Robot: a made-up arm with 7 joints.
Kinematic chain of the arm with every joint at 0, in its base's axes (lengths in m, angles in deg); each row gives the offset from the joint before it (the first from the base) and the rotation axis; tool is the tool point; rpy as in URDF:
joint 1: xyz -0.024 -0.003 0.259 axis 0 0.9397 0.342
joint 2: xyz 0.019 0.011 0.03 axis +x
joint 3: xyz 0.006 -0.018 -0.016 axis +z
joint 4: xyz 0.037 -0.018 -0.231 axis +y
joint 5: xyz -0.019 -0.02 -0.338 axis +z
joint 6: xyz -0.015 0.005 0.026 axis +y
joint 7: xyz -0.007 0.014 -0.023 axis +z
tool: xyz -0.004 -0.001 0 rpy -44.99 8.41 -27.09
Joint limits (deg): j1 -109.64..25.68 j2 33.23..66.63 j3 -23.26..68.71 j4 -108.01..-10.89 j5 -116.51..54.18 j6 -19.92..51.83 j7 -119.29..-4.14
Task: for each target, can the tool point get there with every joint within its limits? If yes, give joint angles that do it. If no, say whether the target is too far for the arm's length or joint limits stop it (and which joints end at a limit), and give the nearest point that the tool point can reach.
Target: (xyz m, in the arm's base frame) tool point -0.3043 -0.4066 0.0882
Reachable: no: joint limits stop it (at a limit: joint 1, joint 2, joint 3, joint 4, joint 5, joint 6) | nearest point 0.0057 -0.2549 0.5583 | short by 0.583 m
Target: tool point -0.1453 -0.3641 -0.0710
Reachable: no: joint limits stop it (at a limit: joint 1, joint 2, joint 3, joint 4, joint 5, joint 6, joint 7) | nearest point 0.1763 -0.0181 -0.1115 | short by 0.474 m
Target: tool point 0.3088 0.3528 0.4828
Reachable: yes | joints -65.70 43.80 60.28 -68.16 37.37 32.34 -105.82
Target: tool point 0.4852 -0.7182 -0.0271
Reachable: no: too far | nearest point 0.3775 -0.1300 0.1924 | short by 0.637 m
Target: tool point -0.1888 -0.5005 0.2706
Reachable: no: joint limits stop it (at a limit: joint 1, joint 2, joint 3, joint 4, joint 5, joint 6) | nearest point 0.0063 -0.2551 0.5581 | short by 0.425 m
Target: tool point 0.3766 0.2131 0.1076
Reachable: yes | joints -2.48 43.36 12.95 -93.29 40.69 34.69 -27.43
